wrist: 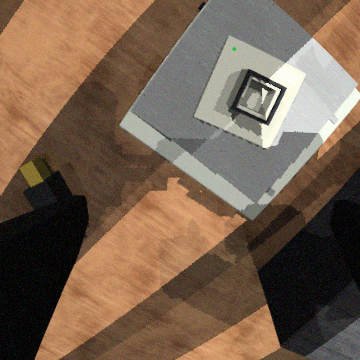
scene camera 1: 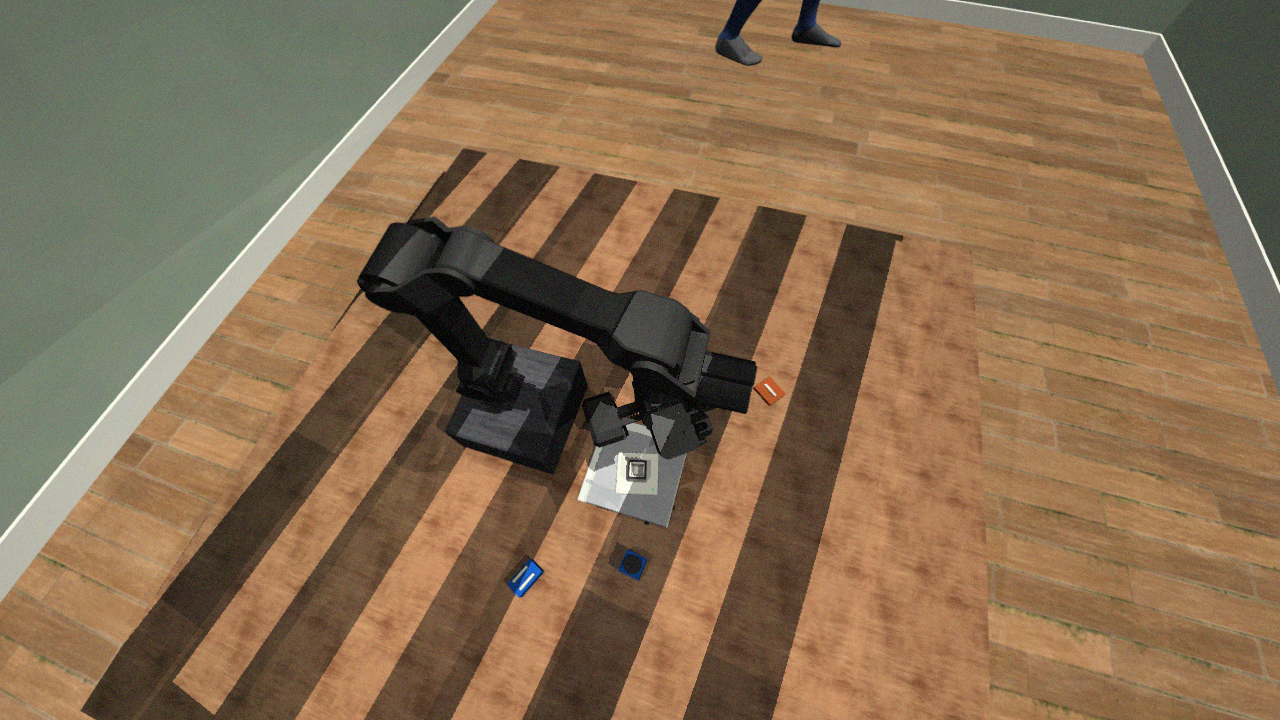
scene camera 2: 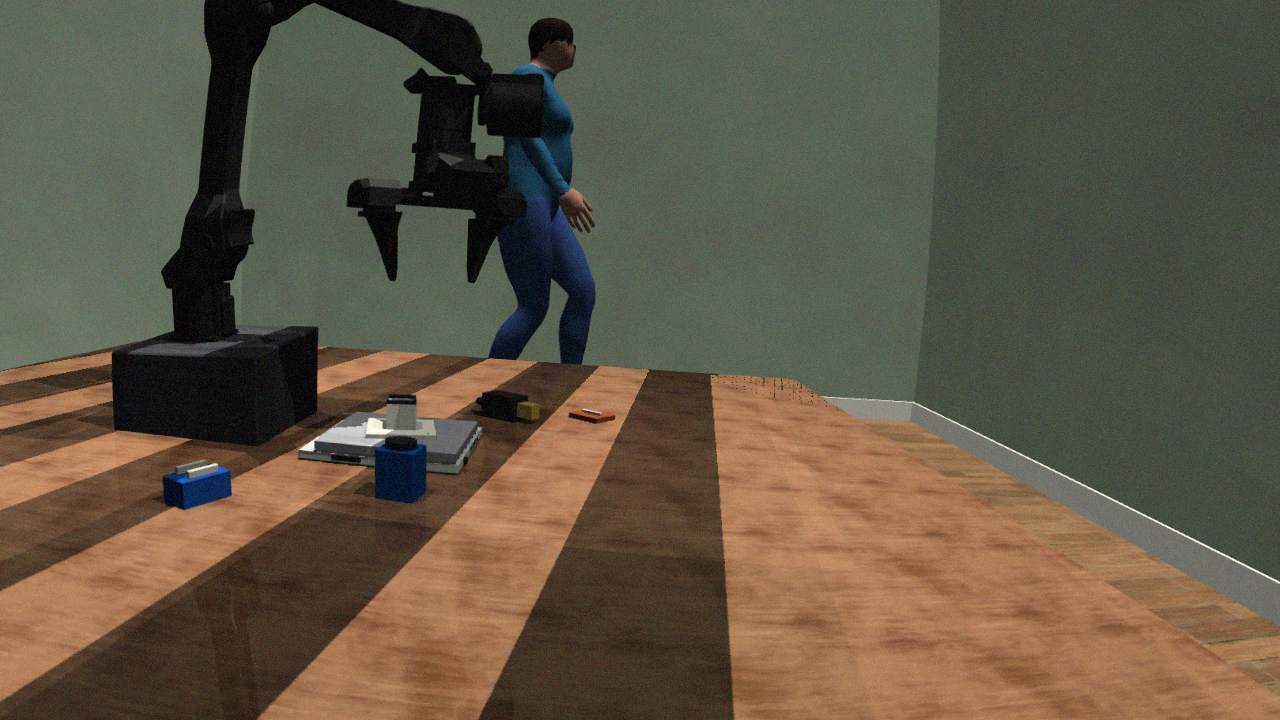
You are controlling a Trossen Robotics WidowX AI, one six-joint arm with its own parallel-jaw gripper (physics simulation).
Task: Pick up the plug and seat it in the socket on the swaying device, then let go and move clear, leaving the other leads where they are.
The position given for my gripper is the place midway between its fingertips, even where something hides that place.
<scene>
My gripper (scene camera 2: 432,281) is open and holds nothing. Also in view: a plug (scene camera 2: 506,406). Also in view: a device (scene camera 2: 354,439).
The plug also shows in the wrist view (wrist: 44,188). My gripper is seen too in the wrist view (wrist: 212,210) and in scene camera 1 (scene camera 1: 656,422). The device shows as well in the wrist view (wrist: 240,103) and in scene camera 1 (scene camera 1: 630,477). Scene camera 1 misses the plug, which is hidden by my arm.
</scene>
